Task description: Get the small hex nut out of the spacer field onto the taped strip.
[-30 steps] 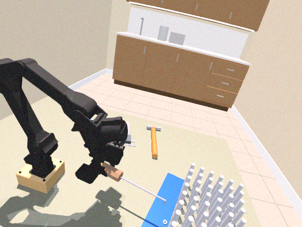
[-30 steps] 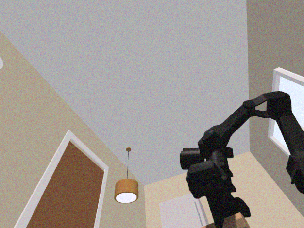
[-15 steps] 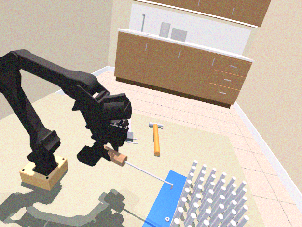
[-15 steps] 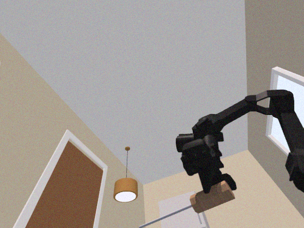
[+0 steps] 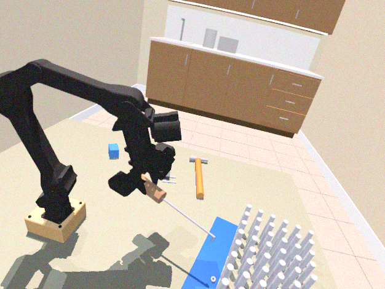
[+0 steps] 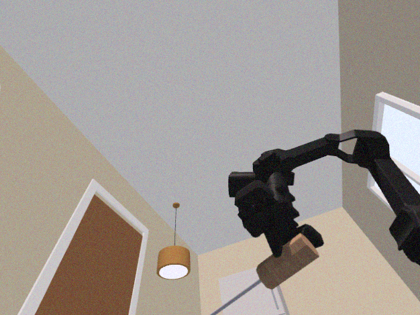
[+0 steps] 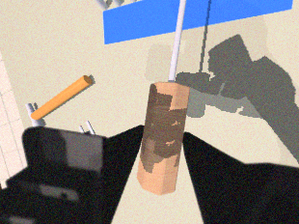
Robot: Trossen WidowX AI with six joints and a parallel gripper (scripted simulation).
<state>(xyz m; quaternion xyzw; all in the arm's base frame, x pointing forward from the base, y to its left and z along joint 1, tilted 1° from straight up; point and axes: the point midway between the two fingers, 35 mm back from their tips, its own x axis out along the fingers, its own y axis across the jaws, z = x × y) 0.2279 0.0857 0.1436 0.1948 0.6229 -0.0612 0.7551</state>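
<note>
My gripper tip is now 10 cm short of the wooden-handled hook tool, 3 cm to the left of it and 2 cm above it. From my gripper tip the other things lie so: hex nut: 23 cm ahead, 9 cm to the right, 16 cm below; blue taped strip: 22 cm ahead, 4 cm to the right, 16 cm below; small wrench: 27 cm behind, 42 cm to the left, 16 cm below.
</note>
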